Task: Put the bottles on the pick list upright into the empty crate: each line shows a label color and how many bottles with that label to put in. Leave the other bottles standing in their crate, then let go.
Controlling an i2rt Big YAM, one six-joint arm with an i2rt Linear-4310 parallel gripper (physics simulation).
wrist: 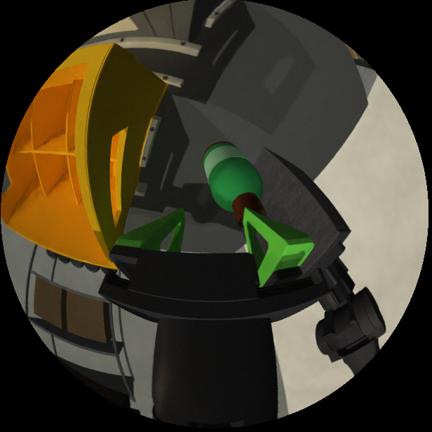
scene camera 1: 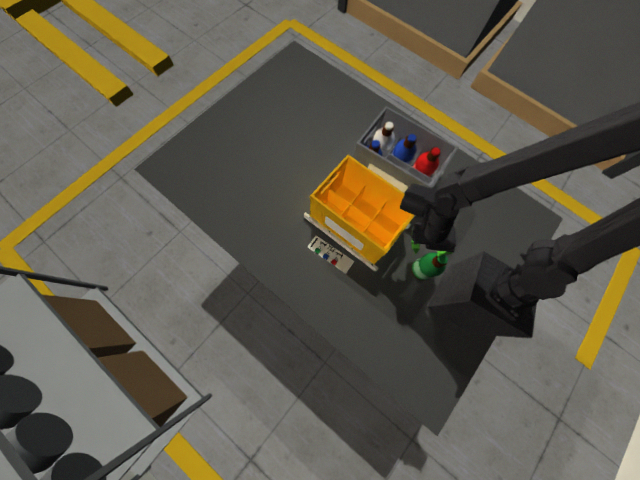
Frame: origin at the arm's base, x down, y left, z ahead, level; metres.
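Seen in the pictures: gripper, fingertip midpoint: (scene camera 1: pixel 426 253); arm's base, origin of the base link: (scene camera 1: pixel 508 293).
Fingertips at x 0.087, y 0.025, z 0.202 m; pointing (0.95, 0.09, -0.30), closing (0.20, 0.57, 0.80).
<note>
Offsets run from my fingertips to a thing's top centre. "pt": to the spot under its first point.
The yellow crate @(pt dy +0.128, dx +0.032, dz +0.317 m) (scene camera 1: pixel 319 212) (wrist: pixel 90 125) is empty, with dividers. The grey crate @(dy -0.219, dx -0.037, dz +0.270 m) (scene camera 1: pixel 382 161) behind it holds a white bottle @(dy -0.244, dx -0.025, dz +0.367 m) (scene camera 1: pixel 384 138), a blue bottle @(dy -0.263, dx -0.025, dz +0.284 m) (scene camera 1: pixel 404 149), a red bottle @(dy -0.282, dx -0.025, dz +0.196 m) (scene camera 1: pixel 427 162) and another blue-capped bottle @(dy -0.156, dx -0.025, dz +0.350 m) (scene camera 1: pixel 375 147), partly hidden. A green bottle @(dy -0.013, dx -0.017, dz -0.043 m) (scene camera 1: pixel 429 266) (wrist: pixel 232 175) with a pale band stands upright outside the crates. The pick list @(dy +0.173, dx +0.137, dz +0.211 m) (scene camera 1: pixel 330 254) shows green, blue and red dots; its numbers are too small to read. My gripper (scene camera 1: pixel 429 250) (wrist: pixel 213 212) is part open and empty, above the green bottle; the right finger in the wrist view overlaps the bottle's neck.
A dark block (scene camera 1: pixel 465 289) (wrist: pixel 300 190) under the second arm stands close beside the green bottle. Pale rails @(pt dy +0.143, dx +0.111, dz +0.343 m) (scene camera 1: pixel 310 219) run along the yellow crate's long sides. A shelf cart (scene camera 1: pixel 67 356) with brown cartons (scene camera 1: pixel 144 382) is at the lower left.
</note>
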